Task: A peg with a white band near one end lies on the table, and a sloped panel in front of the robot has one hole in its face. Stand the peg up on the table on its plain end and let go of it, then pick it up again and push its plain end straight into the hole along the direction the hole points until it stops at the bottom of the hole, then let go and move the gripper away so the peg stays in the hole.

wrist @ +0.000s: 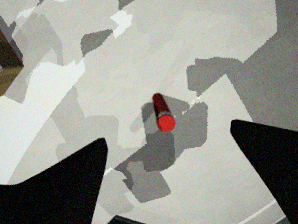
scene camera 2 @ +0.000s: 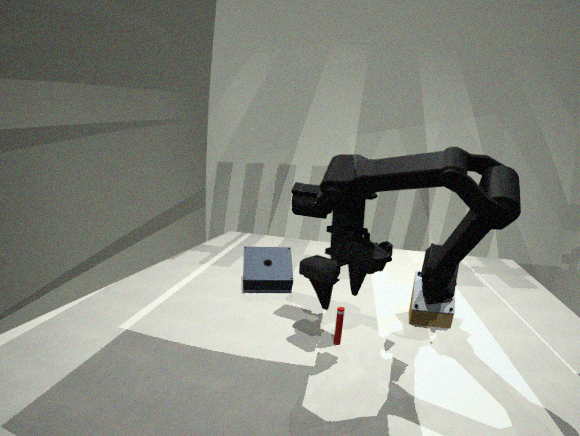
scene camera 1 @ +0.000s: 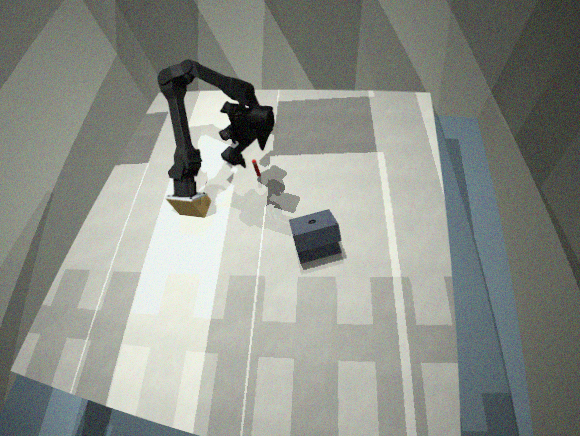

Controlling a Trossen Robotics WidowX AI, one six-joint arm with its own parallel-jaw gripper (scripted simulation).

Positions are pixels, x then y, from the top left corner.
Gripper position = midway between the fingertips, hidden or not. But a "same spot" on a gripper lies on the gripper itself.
Scene:
My gripper shows in the wrist view, in scene camera 2 and in scene camera 1 [253, 158]. One and the same spot on my gripper: [wrist: 74, 183] is [scene camera 2: 359, 276].

